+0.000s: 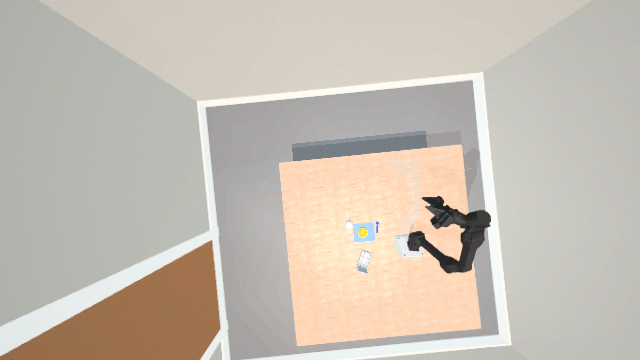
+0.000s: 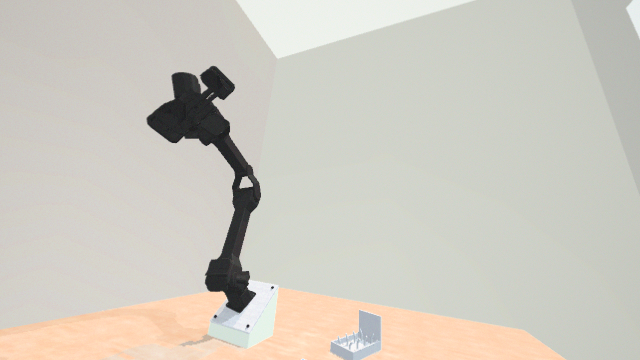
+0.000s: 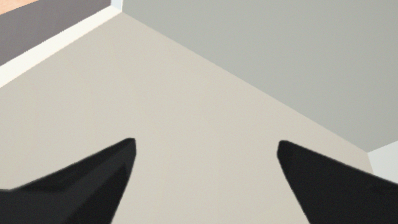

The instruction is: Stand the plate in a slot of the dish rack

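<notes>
Now: the plate 150 mm ahead of my gripper tip, 280 mm to the left of it and 490 mm below it. Also, from my gripper tip: dish rack: 130 mm ahead, 470 mm to the left, 490 mm below.
</notes>
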